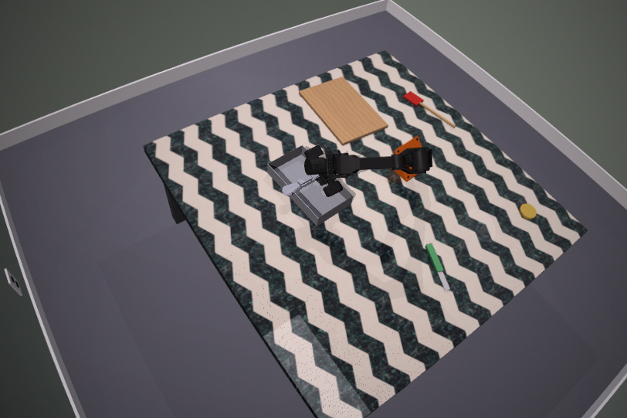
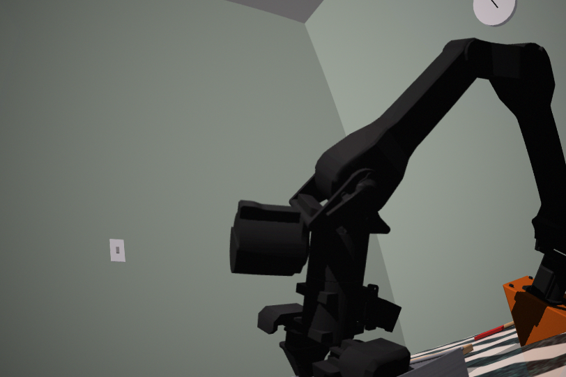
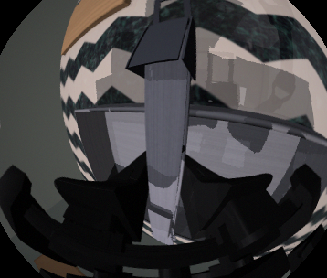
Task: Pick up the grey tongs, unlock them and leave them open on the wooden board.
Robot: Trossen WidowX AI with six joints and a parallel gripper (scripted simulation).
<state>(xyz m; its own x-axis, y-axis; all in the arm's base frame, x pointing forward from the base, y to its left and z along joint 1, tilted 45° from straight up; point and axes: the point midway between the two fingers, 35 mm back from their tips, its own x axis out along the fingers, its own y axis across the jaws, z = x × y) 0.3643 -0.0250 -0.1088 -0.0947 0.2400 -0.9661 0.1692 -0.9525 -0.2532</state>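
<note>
Right now the grey roasting tin is 4 cm ahead of my gripper tip and 2 cm to the left of it. Also, from my gripper tip: wooden board: 31 cm behind, 29 cm to the right, 2 cm below.
</note>
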